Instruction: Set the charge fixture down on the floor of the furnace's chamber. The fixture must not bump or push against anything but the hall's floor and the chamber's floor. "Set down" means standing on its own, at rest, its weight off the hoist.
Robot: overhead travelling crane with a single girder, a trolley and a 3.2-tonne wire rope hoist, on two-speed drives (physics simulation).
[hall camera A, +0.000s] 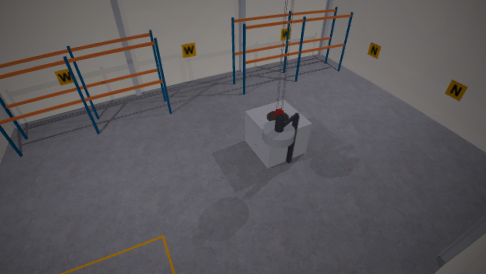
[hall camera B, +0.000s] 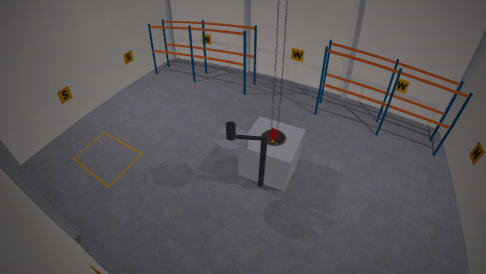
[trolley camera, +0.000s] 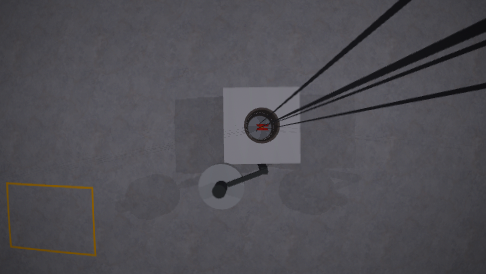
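The furnace (hall camera A: 256,140) (hall camera B: 296,131) (trolley camera: 235,100) is a white block with a round, dark-rimmed top opening (hall camera A: 271,116) (hall camera B: 283,138) (trolley camera: 247,132). The red hook block (hall camera A: 279,113) (hall camera B: 273,134) (trolley camera: 262,127) hangs on its ropes at the opening. A bit of the yellow hook, my gripper (hall camera B: 273,141), shows under it. The grey round top of the charge fixture (trolley camera: 254,133) shows inside the opening, under the block, in the trolley view. The rest of the fixture is hidden, so whether it touches the chamber's floor or wall cannot be seen.
The round grey lid (hall camera A: 275,138) (hall camera B: 229,146) (trolley camera: 209,187) is swung aside on a black post and arm (hall camera A: 290,150) (hall camera B: 262,162) (trolley camera: 245,179) beside the furnace. Racks (hall camera A: 244,60) (hall camera B: 244,62) stand along the W wall. A yellow outline (hall camera A: 112,255) (hall camera B: 123,143) (trolley camera: 94,220) marks the floor.
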